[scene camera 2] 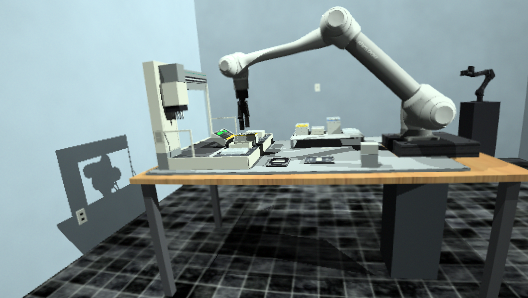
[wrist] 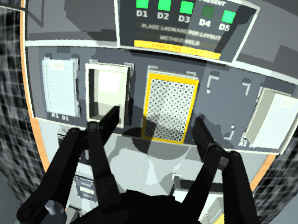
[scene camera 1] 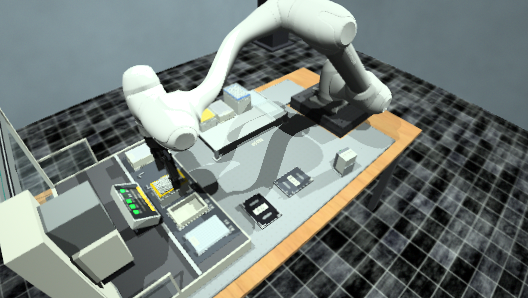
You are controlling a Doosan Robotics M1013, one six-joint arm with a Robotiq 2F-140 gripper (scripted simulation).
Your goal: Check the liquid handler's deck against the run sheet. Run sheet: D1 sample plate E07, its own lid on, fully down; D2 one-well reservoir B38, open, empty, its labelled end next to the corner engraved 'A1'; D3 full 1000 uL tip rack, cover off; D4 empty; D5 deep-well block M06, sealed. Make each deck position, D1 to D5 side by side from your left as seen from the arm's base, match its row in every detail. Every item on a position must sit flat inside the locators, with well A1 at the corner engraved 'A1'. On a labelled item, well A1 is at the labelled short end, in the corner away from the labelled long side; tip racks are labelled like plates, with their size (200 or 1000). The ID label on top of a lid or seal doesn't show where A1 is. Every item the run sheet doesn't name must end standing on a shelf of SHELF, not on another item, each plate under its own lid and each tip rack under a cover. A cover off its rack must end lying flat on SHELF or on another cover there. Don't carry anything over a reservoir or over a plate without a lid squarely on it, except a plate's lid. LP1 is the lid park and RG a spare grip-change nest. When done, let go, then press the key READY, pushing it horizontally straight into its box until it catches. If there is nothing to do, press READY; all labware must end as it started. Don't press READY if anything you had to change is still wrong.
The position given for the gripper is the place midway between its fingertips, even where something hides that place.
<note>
In view: the gripper (scene camera 1: 169,178), a one-well reservoir (scene camera 1: 189,209), a yellow-rimmed tip rack (scene camera 1: 163,189), a shelf (scene camera 1: 234,129) and a tower (scene camera 2: 150,69).
The one-well reservoir is seen too in the wrist view (wrist: 105,88). The yellow-rimmed tip rack is seen too in the wrist view (wrist: 169,98). The gripper is seen too in the wrist view (wrist: 156,120).
</note>
